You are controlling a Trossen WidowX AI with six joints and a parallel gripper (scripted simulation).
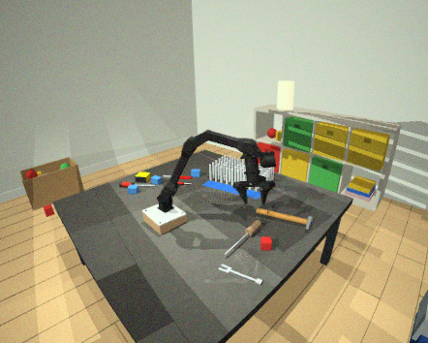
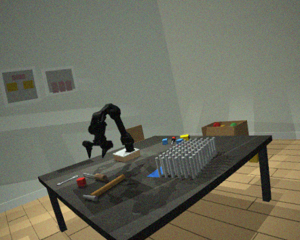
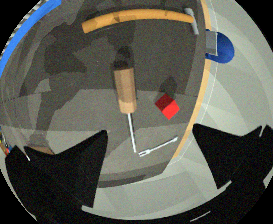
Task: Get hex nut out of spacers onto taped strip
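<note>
My gripper tip is now 110 mm past the hook tool and 130 mm above it. From my gripper tip the other things lie so: blue taped strip 280 mm ahead, 320 mm to the left, 140 mm below; red cube 70 mm behind, 100 mm to the right, 120 mm below; grey forked tool 260 mm behind, 100 mm to the right, 140 mm below.
</note>
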